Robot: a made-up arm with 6 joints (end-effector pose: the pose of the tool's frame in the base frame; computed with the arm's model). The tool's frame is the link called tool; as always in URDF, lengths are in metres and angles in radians. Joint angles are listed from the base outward.
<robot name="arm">
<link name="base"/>
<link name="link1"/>
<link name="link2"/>
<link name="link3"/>
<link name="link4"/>
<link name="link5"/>
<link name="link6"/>
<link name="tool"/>
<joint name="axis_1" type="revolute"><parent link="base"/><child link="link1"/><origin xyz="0.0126 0.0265 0.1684" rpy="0.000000 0.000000 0.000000"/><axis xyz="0 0 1"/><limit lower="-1.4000" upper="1.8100" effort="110" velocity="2.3"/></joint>
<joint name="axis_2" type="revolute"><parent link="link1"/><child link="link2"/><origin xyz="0.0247 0.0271 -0.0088" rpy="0.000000 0.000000 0.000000"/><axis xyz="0.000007 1 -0.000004"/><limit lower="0.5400" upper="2.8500" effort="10" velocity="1.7"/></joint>
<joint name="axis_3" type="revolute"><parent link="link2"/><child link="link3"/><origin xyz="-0.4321 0.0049 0.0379" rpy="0.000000 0.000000 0.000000"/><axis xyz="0.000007 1 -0.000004"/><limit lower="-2.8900" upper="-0.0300" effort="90" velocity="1.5"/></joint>
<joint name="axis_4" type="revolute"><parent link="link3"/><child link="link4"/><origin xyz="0.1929 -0.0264 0.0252" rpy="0.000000 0.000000 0.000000"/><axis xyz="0.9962 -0.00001 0.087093"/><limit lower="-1.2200" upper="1.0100" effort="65" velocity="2.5"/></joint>
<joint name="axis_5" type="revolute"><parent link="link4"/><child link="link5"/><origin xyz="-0.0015 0.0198 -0.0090" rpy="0.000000 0.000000 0.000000"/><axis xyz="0.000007 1 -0.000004"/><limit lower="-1.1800" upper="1.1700" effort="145" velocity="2"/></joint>
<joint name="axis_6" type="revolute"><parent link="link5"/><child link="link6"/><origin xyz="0.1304 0.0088 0.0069" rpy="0.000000 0.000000 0.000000"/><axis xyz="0.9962 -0.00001 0.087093"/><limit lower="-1.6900" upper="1.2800" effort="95" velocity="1.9"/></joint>
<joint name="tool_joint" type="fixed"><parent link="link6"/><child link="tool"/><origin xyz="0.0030 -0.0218 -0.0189" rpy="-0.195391 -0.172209 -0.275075"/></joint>
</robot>
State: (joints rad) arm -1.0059 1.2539 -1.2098 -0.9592 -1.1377 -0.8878
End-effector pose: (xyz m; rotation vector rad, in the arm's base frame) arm 0.1850 -0.0653 0.6646 -2.3263 -0.6895 -0.7599
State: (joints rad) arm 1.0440 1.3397 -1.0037 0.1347 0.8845 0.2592
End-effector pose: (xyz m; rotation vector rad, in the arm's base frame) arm 0.0723 0.1993 0.4123 -0.5730 0.9924 0.7054
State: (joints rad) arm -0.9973 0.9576 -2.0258 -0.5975 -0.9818 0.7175
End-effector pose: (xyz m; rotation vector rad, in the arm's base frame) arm 0.0018 0.1766 0.8280 -1.0820 -1.7167 -0.3864
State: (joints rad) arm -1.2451 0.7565 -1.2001 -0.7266 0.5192 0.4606
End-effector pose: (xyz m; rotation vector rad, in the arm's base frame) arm -0.0247 -0.0152 0.5628 -0.4608 0.1416 -1.8563
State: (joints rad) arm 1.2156 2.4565 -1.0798 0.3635 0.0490 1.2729
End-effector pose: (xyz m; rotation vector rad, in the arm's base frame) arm 0.1141 0.4721 0.0884 0.1089 1.5235 -0.1926
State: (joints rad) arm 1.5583 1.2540 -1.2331 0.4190 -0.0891 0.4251
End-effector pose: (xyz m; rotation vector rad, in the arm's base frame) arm -0.0163 0.2791 0.5933 0.5456 0.4042 1.2306
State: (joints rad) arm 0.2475 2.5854 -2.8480 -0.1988 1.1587 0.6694
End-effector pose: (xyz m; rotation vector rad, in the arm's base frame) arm 0.6525 0.1885 0.3010 0.0549 0.7770 -0.3490
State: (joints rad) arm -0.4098 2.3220 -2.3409 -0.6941 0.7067 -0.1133
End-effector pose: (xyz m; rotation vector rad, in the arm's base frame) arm 0.5687 -0.2819 0.3999 -0.9704 0.6876 -0.7795
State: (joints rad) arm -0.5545 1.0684 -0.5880 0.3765 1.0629 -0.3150
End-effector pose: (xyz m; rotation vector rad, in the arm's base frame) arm 0.0677 0.0581 0.3589 0.1191 1.2935 -0.2015
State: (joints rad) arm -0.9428 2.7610 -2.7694 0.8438 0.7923 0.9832
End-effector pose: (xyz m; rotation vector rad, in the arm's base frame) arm 0.5248 -0.4725 0.2588 1.7249 0.2693 -0.8219
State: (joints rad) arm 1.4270 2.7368 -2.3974 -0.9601 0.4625 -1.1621
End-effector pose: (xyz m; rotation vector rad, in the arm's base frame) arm 0.1599 0.7462 0.1892 -2.1832 -1.3839 0.9297
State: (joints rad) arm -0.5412 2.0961 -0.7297 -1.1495 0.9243 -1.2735
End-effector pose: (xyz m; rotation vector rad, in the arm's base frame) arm 0.2375 -0.2148 0.2349 -1.6449 1.5980 1.6413
